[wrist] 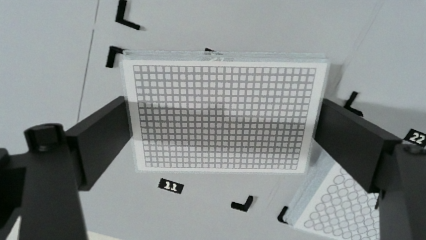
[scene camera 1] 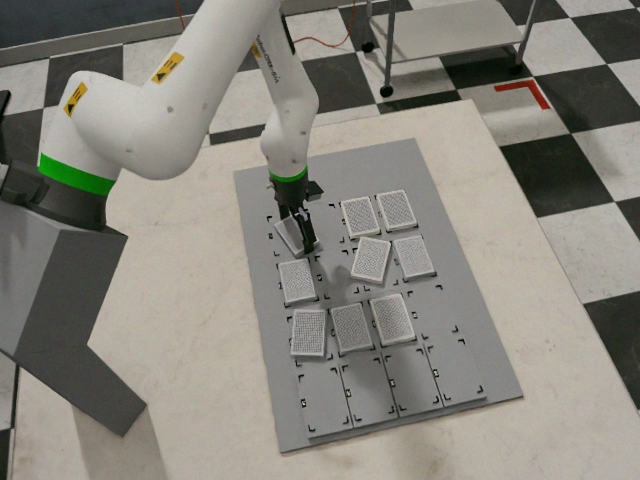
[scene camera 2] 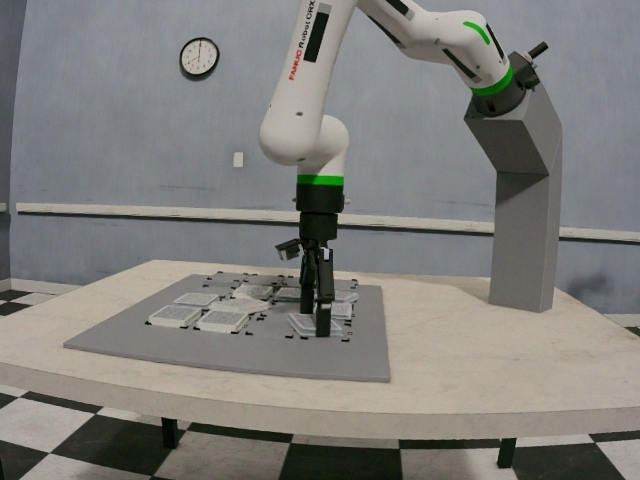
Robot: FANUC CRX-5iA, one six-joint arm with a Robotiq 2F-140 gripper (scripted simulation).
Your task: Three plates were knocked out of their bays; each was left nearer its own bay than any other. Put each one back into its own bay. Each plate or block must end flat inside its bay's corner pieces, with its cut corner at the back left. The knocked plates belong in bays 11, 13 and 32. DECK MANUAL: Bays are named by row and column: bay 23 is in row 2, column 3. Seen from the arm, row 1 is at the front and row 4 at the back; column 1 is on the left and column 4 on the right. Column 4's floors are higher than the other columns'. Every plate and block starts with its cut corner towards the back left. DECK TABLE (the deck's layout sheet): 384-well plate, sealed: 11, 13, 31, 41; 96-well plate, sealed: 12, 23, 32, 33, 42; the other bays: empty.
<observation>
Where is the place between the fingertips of my gripper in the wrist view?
223, 115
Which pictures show my gripper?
The wrist view, scene camera 1 and scene camera 2: all of them.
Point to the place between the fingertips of my gripper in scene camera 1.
At 297, 234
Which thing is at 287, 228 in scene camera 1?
A plate.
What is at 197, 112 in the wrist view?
A plate.
</observation>
